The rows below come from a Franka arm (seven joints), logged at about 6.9 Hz.
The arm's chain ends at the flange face. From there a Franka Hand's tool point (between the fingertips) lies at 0.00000 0.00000 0.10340 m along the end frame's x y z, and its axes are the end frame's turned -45 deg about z.
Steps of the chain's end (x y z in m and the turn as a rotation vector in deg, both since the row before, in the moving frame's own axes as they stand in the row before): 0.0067 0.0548 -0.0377 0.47 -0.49 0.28; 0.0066 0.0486 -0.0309 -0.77 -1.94 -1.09; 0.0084 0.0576 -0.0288 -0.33 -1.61 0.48; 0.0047 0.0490 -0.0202 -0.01 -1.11 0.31
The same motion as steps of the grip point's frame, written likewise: -0.0340 0.0423 -0.0377 0.68 -0.01 0.28; -0.0332 0.0376 -0.0310 0.83 -1.92 -1.09; -0.0373 0.0450 -0.0288 0.91 -1.37 0.48; -0.0328 0.0366 -0.0202 0.78 -0.79 0.31
